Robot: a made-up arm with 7 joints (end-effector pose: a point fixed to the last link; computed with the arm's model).
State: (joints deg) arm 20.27 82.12 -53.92 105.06 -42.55 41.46 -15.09
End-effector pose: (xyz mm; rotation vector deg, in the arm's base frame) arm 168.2 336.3 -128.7 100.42 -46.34 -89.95
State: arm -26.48 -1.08 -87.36 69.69 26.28 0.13 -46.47
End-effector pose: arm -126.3 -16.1 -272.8 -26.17 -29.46 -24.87
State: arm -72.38 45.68 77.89 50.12 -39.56 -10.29 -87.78
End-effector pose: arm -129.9 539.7 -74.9 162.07 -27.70 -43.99
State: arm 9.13 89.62 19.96 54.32 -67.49 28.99 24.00
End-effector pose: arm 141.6 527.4 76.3 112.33 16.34 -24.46
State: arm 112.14 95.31 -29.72 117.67 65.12 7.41 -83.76
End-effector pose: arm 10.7 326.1 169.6 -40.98 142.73 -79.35
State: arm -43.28 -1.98 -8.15 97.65 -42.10 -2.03 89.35
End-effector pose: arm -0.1 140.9 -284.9 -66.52 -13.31 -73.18
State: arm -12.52 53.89 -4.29 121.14 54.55 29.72 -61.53
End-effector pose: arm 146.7 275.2 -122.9 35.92 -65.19 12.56
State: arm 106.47 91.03 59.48 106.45 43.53 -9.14 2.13
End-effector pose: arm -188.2 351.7 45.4 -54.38 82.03 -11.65
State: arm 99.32 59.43 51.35 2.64 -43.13 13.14 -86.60
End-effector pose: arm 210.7 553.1 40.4 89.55 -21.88 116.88
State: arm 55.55 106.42 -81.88 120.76 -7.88 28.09 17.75
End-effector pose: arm 116.5 351.6 -50.6 50.90 -24.39 -81.90
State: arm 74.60 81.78 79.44 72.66 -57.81 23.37 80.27
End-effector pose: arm -128.4 494.0 71.5 58.57 -97.95 42.86
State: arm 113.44 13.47 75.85 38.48 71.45 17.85 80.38
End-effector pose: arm 311.0 383.8 167.8 65.24 82.94 1.54
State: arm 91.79 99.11 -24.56 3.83 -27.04 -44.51 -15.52
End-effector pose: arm -63.5 605.0 10.1 117.84 -61.39 7.34
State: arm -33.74 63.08 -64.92 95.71 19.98 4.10 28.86
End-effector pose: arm -73.1 286.7 -260.6 -53.88 7.32 -57.35
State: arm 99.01 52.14 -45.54 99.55 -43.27 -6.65 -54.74
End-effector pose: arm 210.1 249.5 172.5 -75.92 104.97 6.46
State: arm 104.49 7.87 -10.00 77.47 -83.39 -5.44 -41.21
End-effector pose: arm 223.4 180.7 255.3 -96.62 99.40 -24.87
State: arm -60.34 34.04 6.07 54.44 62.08 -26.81 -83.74
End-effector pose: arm -164.6 386.5 -279.0 108.77 -6.40 52.89
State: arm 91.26 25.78 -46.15 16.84 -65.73 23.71 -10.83
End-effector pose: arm 400.2 323.6 48.8 119.43 -42.38 -43.04
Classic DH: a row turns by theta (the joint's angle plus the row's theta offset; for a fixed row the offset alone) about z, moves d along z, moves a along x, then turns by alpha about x. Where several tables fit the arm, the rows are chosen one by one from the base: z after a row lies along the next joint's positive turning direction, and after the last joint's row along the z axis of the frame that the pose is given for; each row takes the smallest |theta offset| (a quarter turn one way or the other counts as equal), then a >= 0, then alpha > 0; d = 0 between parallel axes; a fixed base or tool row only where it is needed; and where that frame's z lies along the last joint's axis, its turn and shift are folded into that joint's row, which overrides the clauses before.
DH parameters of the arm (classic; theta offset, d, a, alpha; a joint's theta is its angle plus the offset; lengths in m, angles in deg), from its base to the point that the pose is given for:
base (fixed): 0 0 0 90
joint 1: 90 -0.176 0 90
joint 2: 90 0 0 90
joint 3: 90 -0.235 0 90
joint 4: 0 0 0 -90
joint 5: 0 -0.199 0 -90
joint 6: -90 0 0 90
joint 7: 90 0 0 90
tool (fixed): -90 0 0 0

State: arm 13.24 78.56 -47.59 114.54 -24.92 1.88 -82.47
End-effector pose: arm 155.8 298.8 -129.0 74.39 -140.99 -40.56
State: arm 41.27 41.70 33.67 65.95 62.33 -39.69 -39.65
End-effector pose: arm 225.1 461.5 -27.3 -9.55 126.81 -119.15
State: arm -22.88 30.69 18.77 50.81 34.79 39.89 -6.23
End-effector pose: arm 23.8 402.8 -319.3 19.17 -1.42 35.22
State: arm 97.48 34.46 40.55 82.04 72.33 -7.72 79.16
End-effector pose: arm 123.3 430.2 167.2 3.70 113.40 46.74
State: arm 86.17 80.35 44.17 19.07 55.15 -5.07 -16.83
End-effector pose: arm 29.3 600.7 44.8 2.29 116.84 -123.44
